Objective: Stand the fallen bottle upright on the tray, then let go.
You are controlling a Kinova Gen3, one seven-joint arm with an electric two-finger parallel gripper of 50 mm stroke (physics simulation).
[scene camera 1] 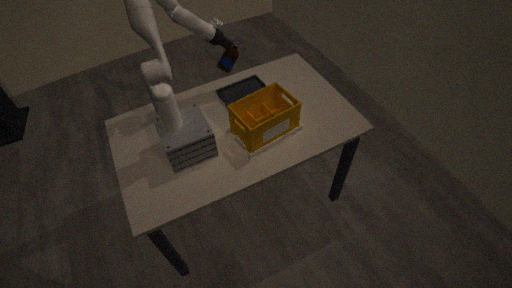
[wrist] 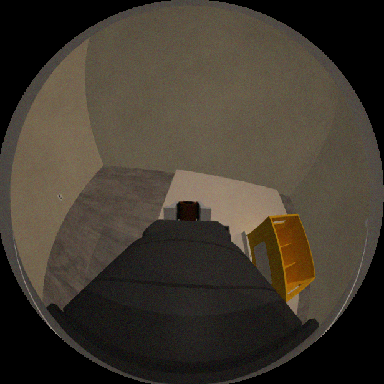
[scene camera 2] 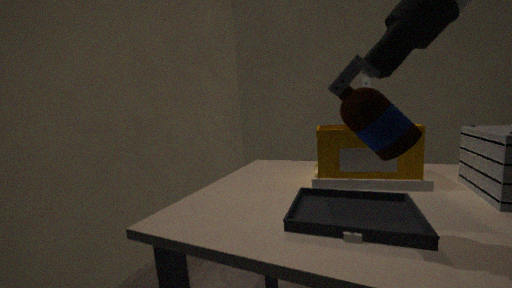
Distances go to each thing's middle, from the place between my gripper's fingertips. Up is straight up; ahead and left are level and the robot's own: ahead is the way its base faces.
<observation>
The brown bottle (scene camera 2: 367, 112) lies 60 mm behind my hand, 50 mm below it and 20 mm to the right of it.
</observation>
